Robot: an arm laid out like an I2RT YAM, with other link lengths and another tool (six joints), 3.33 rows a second.
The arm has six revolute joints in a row. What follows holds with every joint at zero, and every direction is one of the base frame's. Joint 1 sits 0.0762 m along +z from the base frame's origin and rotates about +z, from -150.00 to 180.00 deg. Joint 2 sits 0.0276 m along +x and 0.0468 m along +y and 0.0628 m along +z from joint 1 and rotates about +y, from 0.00 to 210.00 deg. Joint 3 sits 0.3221 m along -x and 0.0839 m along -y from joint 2 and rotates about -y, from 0.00 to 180.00 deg. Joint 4 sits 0.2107 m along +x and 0.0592 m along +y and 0.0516 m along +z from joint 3 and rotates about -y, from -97.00 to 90.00 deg. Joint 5 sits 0.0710 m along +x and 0.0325 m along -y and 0.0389 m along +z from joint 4 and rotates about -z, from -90.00 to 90.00 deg. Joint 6 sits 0.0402 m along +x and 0.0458 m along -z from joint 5 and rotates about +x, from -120.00 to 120.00 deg. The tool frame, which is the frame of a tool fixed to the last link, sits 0.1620 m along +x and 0.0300 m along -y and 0.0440 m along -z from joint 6; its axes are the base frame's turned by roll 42.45, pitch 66.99 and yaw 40.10 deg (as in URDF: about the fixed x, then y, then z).
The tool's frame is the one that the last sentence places.
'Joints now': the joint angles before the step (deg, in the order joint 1, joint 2, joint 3, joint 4, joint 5, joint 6). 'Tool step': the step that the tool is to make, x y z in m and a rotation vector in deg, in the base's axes. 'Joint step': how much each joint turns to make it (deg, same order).
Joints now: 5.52, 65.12, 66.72, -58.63, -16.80, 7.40
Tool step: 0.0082, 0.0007, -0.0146, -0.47, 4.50, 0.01
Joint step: 0.01, 4.78, 0.01, 0.24, 0.03, -0.02
